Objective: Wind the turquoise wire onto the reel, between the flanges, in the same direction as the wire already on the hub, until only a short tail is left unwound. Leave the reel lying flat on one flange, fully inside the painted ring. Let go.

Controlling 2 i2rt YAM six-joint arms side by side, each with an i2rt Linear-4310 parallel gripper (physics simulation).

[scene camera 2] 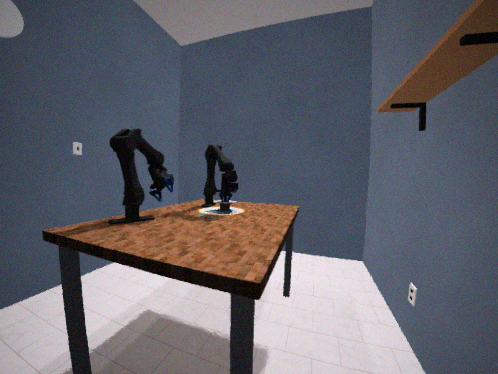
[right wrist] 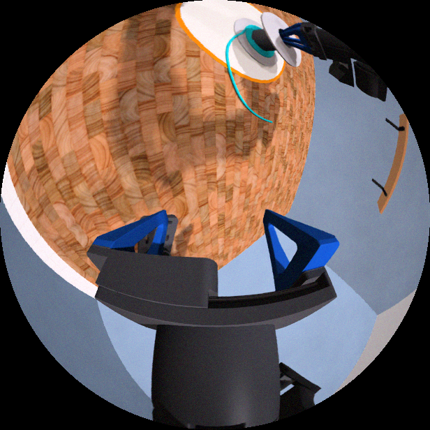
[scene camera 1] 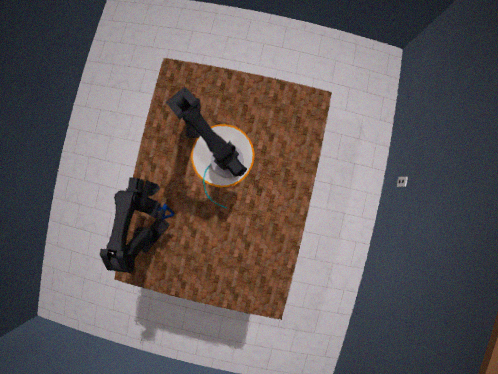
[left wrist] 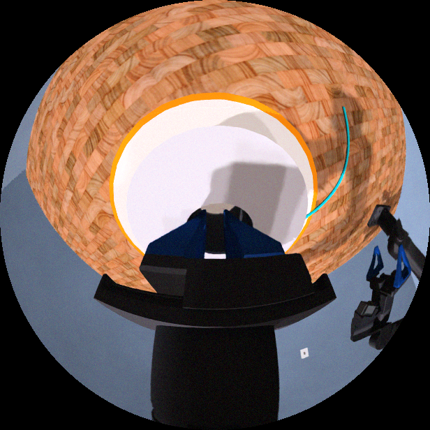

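The reel lies on one pale flange within the orange painted ring. Turquoise turns show around its dark hub. The turquoise wire leaves between the flanges and curves over the ring onto the table; its end lies free. My left gripper points down at the hub's bore, its fingertips nearly together and nothing between them; their depth is hard to tell. My right gripper is wide open and empty, raised away from the reel.
The wooden table carries both arms along one long side. My left arm reaches over the ring and hides part of the reel in scene camera 1. A wall shelf stands out beyond the table.
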